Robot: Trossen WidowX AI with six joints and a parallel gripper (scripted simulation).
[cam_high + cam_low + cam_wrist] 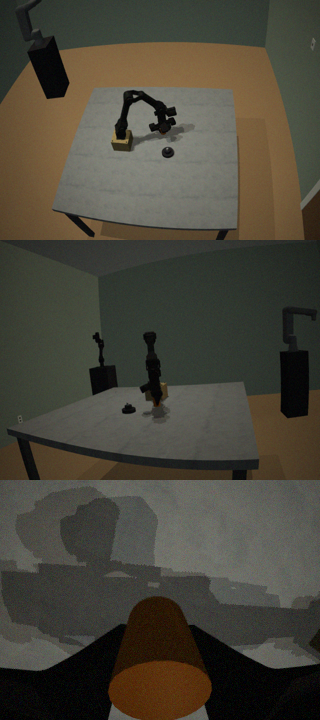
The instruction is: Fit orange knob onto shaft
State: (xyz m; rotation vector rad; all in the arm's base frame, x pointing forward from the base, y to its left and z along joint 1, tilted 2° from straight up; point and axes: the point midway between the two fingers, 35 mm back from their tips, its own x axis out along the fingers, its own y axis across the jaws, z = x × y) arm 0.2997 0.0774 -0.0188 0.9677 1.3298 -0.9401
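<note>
Now: the round pedestal 170 mm to the right of my gripper tip and 30 mm ahead of it. The rest, counted from my gripper tip: orange knob 30 mm above.
</note>
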